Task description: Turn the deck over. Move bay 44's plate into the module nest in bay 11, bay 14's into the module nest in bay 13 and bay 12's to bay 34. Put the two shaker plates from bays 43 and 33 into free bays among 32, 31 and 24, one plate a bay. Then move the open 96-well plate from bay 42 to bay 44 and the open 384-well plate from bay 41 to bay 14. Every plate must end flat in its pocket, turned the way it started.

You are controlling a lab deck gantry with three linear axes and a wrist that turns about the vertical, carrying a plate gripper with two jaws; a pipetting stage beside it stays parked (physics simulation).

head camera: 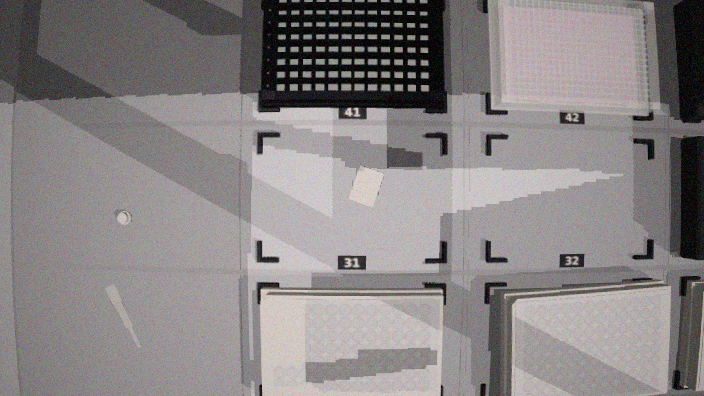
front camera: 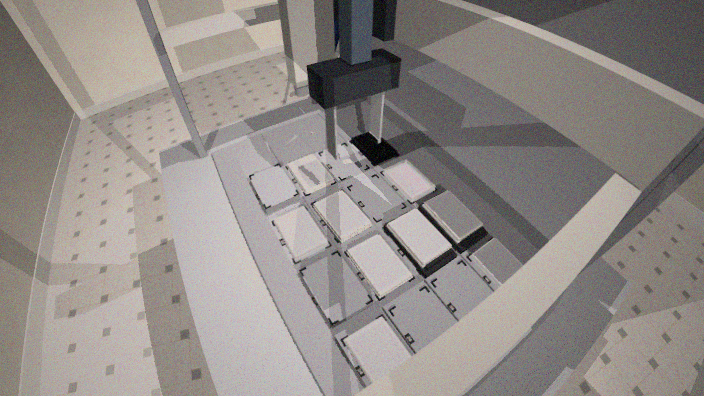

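Seen in the pictures: gripper, between the fingertips: (front camera: 354, 146); robot's base, origin of its link: (front camera: 252, 181).
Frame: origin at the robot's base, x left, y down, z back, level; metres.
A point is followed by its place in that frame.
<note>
A black open plate (front camera: 374, 148) @[x 0.355, y -0.014, z -0.079 m] (head camera: 352, 55) @[x 0.353, y -0.014, z -0.064 m] with pale openings sits in bay 41. A pinkish, finely gridded open plate (front camera: 408, 179) @[x 0.358, y -0.014, z -0.232 m] (head camera: 572, 55) @[x 0.359, y -0.014, z -0.220 m] sits in bay 42. Pale lidded plates stand on black shakers in bay 43 (front camera: 454, 215) @[x 0.360, y -0.037, z -0.398 m] and bay 33 (front camera: 419, 235) @[x 0.253, y -0.037, z -0.395 m]. Other plates stand in bay 44 (front camera: 495, 260) @[x 0.358, y -0.029, z -0.537 m], bay 12 (front camera: 300, 232) @[x 0.042, y -0.014, z -0.235 m] and bay 14 (front camera: 377, 342) @[x 0.048, y -0.029, z -0.531 m]. Bays 31, 32, 34 and 24 hold no plate. The nests in bay 11 (front camera: 274, 185) @[x 0.046, y -0.019, z -0.068 m] and bay 13 (front camera: 336, 285) @[x 0.046, y -0.019, z -0.392 m] show no plate. My gripper (front camera: 355, 149) @[x 0.212, y -0.160, z -0.194 m] is open and empty, above the bay 31 and 41 area.
Lidded plates stand in bay 21 (front camera: 311, 174) @[x 0.148, y -0.014, z -0.080 m] (head camera: 350, 340) @[x 0.160, y -0.014, z -0.063 m], bay 22 (front camera: 342, 215) @[x 0.147, y -0.017, z -0.245 m] (head camera: 590, 340) @[x 0.157, y -0.017, z -0.233 m] and bay 23 (front camera: 381, 265) @[x 0.149, y -0.014, z -0.400 m]. A small cream tag (head camera: 366, 186) @[x 0.265, y -0.001, z -0.074 m] lies in bay 31. A small round cap (head camera: 124, 217) @[x 0.242, y -0.004, z 0.102 m] and a thin pale sliver (head camera: 123, 315) @[x 0.169, y -0.005, z 0.104 m] lie left of the bays.
</note>
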